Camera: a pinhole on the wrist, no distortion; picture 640 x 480 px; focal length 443.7 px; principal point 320.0 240.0 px. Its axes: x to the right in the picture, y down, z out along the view. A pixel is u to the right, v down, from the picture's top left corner.
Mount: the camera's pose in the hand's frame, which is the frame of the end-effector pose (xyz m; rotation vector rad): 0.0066 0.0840 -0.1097 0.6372 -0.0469 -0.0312
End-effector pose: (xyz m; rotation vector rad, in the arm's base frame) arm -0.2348 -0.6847 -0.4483 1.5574 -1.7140 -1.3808
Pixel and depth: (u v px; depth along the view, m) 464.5 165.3 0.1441
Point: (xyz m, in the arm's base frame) -0.2302 -0.7259 -0.4787
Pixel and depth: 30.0 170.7 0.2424
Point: -0.1983 -0.5007 -0.4960
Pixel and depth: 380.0 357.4 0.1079
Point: -0.2545 -0.7070 -0.4140
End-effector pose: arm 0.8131 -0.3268 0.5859 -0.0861 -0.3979 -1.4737
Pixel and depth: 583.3 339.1 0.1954
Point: 0.8001 -0.4110 0.6925
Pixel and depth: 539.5 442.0 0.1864
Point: 0.8343 -0.3804 0.7081
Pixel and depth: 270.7 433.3 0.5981
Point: 0.6427 -0.0945 1.0354
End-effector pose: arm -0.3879 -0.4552 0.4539 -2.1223 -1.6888 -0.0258
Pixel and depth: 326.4 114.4 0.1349
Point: -0.4069 -0.4580 0.4845
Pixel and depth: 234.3 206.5 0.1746
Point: -0.4296 -0.4770 0.4334
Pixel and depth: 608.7 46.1 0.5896
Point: -0.8082 0.0311 0.5017
